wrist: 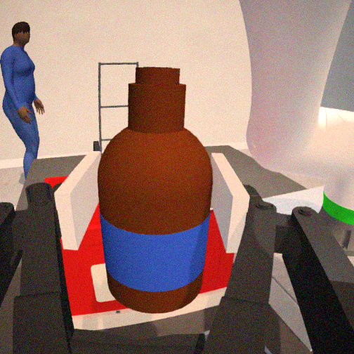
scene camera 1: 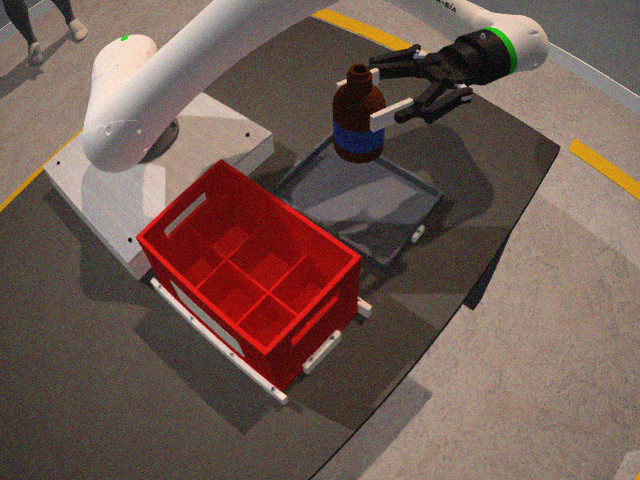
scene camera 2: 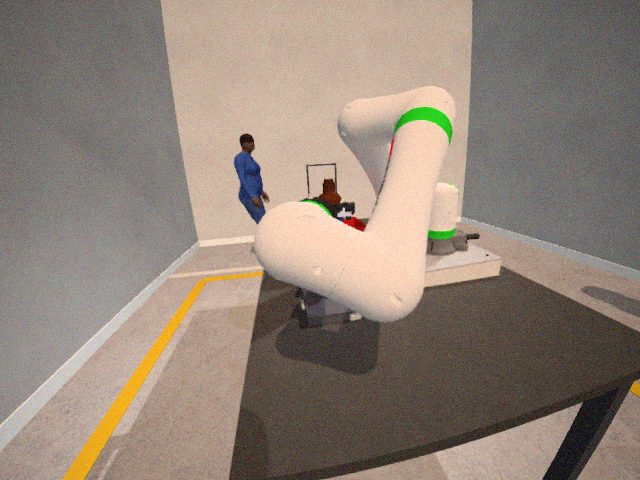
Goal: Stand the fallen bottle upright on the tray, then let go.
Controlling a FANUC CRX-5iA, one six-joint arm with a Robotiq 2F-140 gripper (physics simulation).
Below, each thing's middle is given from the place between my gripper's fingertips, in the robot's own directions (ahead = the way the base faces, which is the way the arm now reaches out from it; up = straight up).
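There's the brown bottle [scene camera 1: 353, 103], and my hand is 1 cm above it and 1 cm to the right of it.
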